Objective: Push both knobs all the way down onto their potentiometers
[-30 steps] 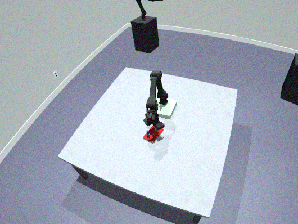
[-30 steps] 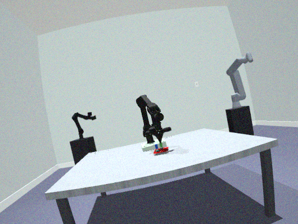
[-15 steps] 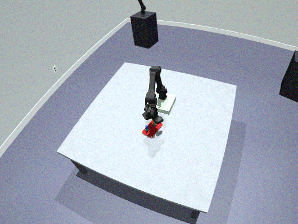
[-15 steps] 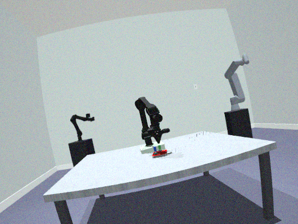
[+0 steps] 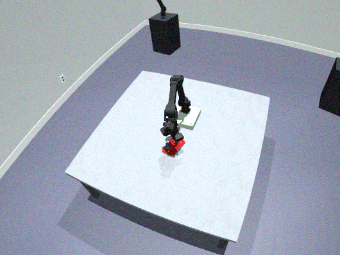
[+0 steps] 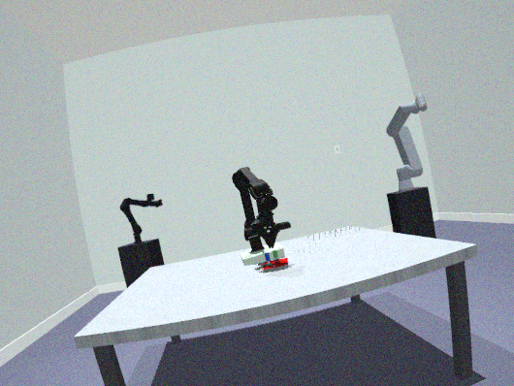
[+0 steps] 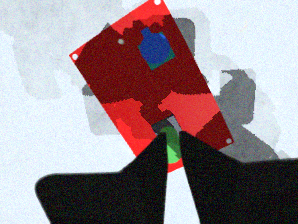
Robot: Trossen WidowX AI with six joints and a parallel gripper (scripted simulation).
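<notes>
The green knob lies 3 cm below my gripper tip, 2 cm behind it and 1 cm to the left of it. Round my gripper tip: blue knob: 6 cm ahead, 2 cm to the right, 2 cm below.
</notes>
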